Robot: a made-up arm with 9 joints. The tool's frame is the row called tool.
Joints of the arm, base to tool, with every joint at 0 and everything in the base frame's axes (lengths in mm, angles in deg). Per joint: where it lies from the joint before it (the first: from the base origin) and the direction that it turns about. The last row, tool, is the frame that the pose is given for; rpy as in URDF.
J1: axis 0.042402 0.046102 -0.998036 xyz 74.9 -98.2 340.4
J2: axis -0.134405 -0.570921 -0.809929 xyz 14.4 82.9 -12
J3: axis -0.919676 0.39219 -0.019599 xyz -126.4 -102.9 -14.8
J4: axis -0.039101 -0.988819 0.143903 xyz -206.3 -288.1 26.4
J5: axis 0.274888 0.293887 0.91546 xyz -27 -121.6 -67
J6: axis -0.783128 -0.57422 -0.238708 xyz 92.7 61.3 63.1
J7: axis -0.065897 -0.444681 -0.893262 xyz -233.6 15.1 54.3
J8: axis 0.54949 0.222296 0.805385 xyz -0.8 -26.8 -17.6
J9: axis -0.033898 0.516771 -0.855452 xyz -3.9 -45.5 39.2
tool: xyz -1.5 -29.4 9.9 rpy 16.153 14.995 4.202
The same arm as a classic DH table. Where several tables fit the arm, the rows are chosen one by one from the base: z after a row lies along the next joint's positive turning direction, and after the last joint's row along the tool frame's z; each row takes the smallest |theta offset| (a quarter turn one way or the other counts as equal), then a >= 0, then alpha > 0; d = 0 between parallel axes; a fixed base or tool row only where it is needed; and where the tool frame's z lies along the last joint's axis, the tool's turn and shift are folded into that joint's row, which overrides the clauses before.
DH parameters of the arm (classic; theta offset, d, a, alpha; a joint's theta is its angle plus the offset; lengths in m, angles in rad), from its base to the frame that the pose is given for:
base (fixed): -0.7436 -0.0034 0.1216 -3.0789
J1: -0.4737 -0.2259 -0.0086 -0.682
J2: -1.4684 -0.0368 -0.1098 1.6553
J3: 1.0992 0.2918 0.0231 -1.9334
J4: 1.3346 0.4671 0.001 -1.7412
J5: -0.9432 -0.0453 0.0086 2.2175
J6: 0.2902 0.1525 -0.1036 1.0237
J7: 0.8105 -0.1322 0.015 2.5953
J8: 1.4988 -0.0108 0.0079 -2.2052
J9: 0.0248 -0.1374 0.0119 2.7841
tool (fixed): 0.6993 -0.0466 0 0

